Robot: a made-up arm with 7 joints. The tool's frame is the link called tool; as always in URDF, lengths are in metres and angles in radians. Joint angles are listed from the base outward.
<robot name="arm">
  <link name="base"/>
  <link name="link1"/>
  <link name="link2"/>
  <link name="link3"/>
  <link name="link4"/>
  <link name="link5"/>
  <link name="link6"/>
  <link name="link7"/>
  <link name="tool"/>
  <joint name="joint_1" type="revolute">
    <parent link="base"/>
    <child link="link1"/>
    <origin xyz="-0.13 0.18 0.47"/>
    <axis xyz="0 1 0"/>
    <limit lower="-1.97" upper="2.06"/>
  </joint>
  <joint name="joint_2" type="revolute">
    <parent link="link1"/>
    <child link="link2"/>
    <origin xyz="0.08 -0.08 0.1"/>
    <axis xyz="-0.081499 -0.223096 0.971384"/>
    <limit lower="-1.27" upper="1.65"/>
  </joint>
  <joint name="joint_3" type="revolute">
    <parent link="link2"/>
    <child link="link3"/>
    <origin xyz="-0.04 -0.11 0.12"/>
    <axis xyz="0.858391 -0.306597 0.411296"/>
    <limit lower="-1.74" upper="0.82"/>
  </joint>
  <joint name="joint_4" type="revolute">
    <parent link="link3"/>
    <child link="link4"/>
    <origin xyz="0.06 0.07 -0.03"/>
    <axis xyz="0 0 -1"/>
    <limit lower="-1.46" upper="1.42"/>
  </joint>
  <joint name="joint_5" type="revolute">
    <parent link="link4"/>
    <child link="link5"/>
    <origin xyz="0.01 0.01 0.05"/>
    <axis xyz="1 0 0"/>
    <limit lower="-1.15" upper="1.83"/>
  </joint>
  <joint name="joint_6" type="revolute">
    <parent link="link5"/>
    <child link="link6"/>
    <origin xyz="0 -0.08 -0.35"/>
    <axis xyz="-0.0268 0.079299 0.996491"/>
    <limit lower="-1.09" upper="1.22"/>
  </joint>
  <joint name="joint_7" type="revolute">
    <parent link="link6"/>
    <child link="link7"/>
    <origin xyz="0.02 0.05 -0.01"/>
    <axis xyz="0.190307 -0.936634 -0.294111"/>
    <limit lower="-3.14" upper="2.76"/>
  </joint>
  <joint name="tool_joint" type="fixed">
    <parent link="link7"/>
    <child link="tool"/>
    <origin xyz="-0.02 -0.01 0.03" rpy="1.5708 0 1.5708"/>
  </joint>
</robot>
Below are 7 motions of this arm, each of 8 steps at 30 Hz.
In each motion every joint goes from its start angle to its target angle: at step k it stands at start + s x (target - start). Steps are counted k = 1, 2, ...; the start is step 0. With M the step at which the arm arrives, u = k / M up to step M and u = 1 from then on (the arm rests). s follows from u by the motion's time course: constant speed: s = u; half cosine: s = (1 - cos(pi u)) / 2; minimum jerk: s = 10 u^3 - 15 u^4 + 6 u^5.
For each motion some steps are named. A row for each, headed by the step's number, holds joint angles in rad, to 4 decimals.
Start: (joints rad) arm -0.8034 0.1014 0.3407 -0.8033 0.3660 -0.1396 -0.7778
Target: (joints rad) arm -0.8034 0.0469 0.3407 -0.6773 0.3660 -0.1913 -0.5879
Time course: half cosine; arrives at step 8
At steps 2, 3, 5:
2: -0.8034 0.0934 0.3407 -0.7848 0.3660 -0.1472 -0.7500
3: -0.8034 0.0846 0.3407 -0.7644 0.3660 -0.1556 -0.7192
5: -0.8034 0.0637 0.3407 -0.7162 0.3660 -0.1753 -0.6465

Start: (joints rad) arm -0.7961 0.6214 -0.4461 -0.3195 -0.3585 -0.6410 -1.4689
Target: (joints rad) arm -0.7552 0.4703 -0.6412 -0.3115 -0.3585 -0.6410 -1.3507
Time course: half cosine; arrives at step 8
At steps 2, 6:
2: -0.7901 0.5993 -0.4747 -0.3183 -0.3585 -0.6410 -1.4516
6: -0.7612 0.4924 -0.6126 -0.3127 -0.3585 -0.6410 -1.3680

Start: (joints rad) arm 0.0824 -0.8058 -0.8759 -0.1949 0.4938 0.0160 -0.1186
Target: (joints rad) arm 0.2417 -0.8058 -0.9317 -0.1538 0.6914 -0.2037 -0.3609
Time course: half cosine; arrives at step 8
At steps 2, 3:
2: 0.1057 -0.8058 -0.8841 -0.1889 0.5227 -0.0162 -0.1541
3: 0.1316 -0.8058 -0.8931 -0.1822 0.5548 -0.0518 -0.1934

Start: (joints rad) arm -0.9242 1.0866 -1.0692 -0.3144 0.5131 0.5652 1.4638
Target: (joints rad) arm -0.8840 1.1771 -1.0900 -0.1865 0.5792 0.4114 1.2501
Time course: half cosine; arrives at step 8
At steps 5, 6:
5: -0.8964 1.1492 -1.0836 -0.2260 0.5588 0.4589 1.3161
6: -0.8899 1.1638 -1.0870 -0.2052 0.5695 0.4339 1.2814

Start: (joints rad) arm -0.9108 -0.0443 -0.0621 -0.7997 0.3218 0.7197 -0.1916
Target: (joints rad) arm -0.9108 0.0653 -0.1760 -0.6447 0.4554 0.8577 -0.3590
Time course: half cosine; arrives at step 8
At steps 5, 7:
5: -0.9108 0.0315 -0.1408 -0.6925 0.4142 0.8151 -0.3073
7: -0.9108 0.0611 -0.1717 -0.6506 0.4503 0.8524 -0.3526

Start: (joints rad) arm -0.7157 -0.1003 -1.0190 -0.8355 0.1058 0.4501 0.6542
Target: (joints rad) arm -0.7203 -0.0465 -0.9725 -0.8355 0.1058 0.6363 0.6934
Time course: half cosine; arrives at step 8
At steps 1, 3, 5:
1: -0.7159 -0.0983 -1.0172 -0.8355 0.1058 0.4572 0.6557
3: -0.7171 -0.0837 -1.0046 -0.8355 0.1058 0.5076 0.6663
5: -0.7189 -0.0631 -0.9869 -0.8355 0.1058 0.5788 0.6813

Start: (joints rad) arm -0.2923 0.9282 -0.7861 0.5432 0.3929 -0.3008 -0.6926
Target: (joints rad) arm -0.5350 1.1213 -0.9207 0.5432 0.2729 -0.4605 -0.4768
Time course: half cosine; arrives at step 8
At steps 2, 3, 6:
2: -0.3278 0.9565 -0.8058 0.5432 0.3753 -0.3242 -0.6610
3: -0.3672 0.9878 -0.8276 0.5432 0.3559 -0.3501 -0.6260
6: -0.4995 1.0930 -0.9010 0.5432 0.2905 -0.4371 -0.5084

